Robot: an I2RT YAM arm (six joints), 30 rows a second.
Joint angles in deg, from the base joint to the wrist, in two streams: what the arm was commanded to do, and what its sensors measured. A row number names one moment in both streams.
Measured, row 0: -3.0, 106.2, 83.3, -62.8, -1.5, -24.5
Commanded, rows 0 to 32: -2.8, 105.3, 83.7, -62.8, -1.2, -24.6; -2.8, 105.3, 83.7, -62.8, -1.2, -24.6; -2.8, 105.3, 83.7, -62.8, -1.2, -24.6; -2.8, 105.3, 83.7, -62.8, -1.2, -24.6; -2.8, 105.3, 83.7, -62.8, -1.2, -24.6; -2.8, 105.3, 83.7, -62.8, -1.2, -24.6; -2.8, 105.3, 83.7, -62.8, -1.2, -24.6; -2.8, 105.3, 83.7, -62.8, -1.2, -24.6; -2.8, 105.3, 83.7, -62.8, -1.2, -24.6; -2.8, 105.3, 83.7, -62.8, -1.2, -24.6; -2.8, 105.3, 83.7, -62.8, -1.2, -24.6; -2.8, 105.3, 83.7, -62.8, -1.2, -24.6; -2.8, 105.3, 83.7, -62.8, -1.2, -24.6; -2.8, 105.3, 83.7, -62.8, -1.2, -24.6; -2.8, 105.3, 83.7, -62.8, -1.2, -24.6; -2.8, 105.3, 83.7, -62.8, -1.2, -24.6; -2.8, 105.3, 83.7, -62.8, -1.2, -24.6; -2.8, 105.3, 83.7, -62.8, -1.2, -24.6; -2.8, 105.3, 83.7, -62.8, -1.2, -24.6; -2.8, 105.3, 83.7, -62.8, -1.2, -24.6; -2.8, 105.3, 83.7, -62.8, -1.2, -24.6; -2.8, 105.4, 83.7, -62.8, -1.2, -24.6; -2.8, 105.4, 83.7, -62.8, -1.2, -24.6; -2.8, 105.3, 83.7, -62.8, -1.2, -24.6; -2.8, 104.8, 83.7, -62.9, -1.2, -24.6; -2.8, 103.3, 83.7, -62.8, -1.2, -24.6; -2.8, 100.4, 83.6, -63.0, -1.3, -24.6; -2.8, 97.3, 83.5, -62.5, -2.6, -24.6; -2.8, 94.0, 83.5, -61.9, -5.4, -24.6; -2.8, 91.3, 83.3, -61.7, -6.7, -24.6; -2.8, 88.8, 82.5, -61.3, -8.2, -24.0; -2.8, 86.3, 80.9, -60.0, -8.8, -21.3; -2.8, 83.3, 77.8, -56.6, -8.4, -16.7
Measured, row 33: -3.0, 88.6, 82.6, -60.4, -6.1, -23.9
